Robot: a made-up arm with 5 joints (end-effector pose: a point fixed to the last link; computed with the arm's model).
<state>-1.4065 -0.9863 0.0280 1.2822 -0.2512</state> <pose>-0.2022 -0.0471 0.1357 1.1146 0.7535 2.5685</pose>
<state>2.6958 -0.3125 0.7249 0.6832 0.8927</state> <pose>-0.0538 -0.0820 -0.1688 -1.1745 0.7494 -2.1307</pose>
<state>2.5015 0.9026 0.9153 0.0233 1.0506</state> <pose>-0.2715 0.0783 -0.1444 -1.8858 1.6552 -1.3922</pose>
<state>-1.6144 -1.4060 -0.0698 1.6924 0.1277</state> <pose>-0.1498 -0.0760 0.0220 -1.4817 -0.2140 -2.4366</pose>
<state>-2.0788 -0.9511 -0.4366 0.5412 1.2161</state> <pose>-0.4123 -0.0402 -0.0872 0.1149 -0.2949 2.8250</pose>
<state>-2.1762 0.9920 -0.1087 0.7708 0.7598</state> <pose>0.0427 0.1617 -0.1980 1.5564 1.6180 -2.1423</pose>
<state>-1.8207 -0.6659 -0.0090 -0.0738 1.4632</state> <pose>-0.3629 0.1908 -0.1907 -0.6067 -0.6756 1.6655</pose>
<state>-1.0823 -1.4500 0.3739 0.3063 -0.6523</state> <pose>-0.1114 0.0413 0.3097 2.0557 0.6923 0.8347</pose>
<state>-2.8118 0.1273 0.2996 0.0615 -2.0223</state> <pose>-0.1432 0.1262 0.2265 -0.5274 -2.4005 -1.8263</pose>
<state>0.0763 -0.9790 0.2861 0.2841 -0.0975</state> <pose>-0.0859 0.2811 0.2361 1.0129 -0.3477 0.0961</pose>
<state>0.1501 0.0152 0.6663 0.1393 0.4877</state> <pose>-0.0300 0.2696 -0.1115 -0.5778 -0.6034 -0.1635</pose>
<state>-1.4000 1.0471 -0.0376 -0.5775 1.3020</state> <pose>0.2164 0.2638 -0.1312 -1.6207 -1.4661 0.0580</pose>
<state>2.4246 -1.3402 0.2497 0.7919 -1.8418</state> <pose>-0.2919 0.1684 0.1360 1.0667 -2.1845 0.2537</pose>
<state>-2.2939 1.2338 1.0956 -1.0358 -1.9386</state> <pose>0.1159 -0.1541 0.0719 -1.4492 -0.6849 -1.9309</pose>
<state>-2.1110 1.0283 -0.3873 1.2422 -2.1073</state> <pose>-0.2776 0.3977 0.0236 -0.5561 1.6123 0.8518</pose>
